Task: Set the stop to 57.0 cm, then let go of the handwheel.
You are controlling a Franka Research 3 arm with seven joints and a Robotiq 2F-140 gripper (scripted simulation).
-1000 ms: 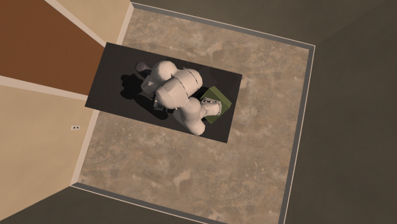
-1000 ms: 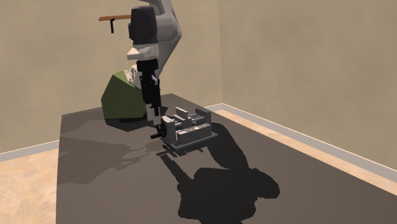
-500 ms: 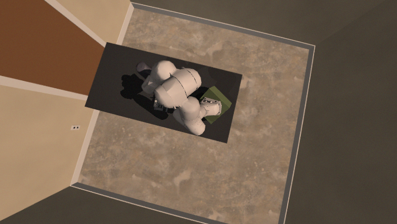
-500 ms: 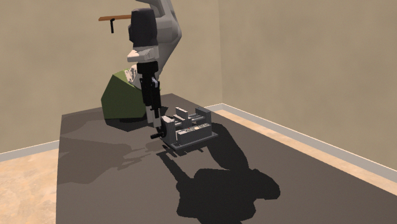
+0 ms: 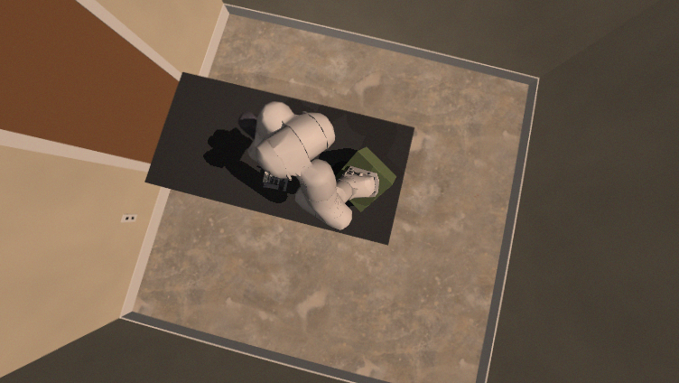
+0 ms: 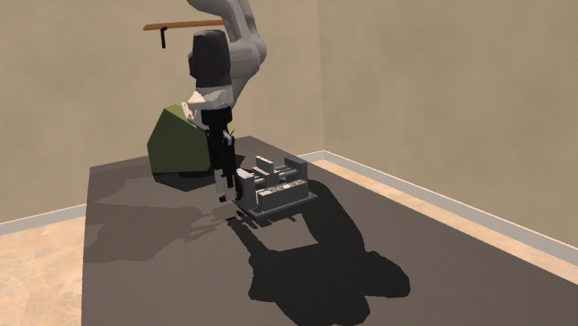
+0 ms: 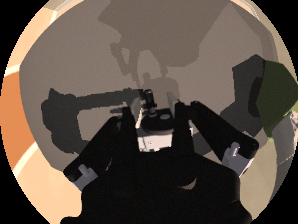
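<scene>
Now: hand 1 cm to the right of the handwheel and 3 cm above it. Also, from my hand: grey stop fixture (13 cm to the left).
</scene>
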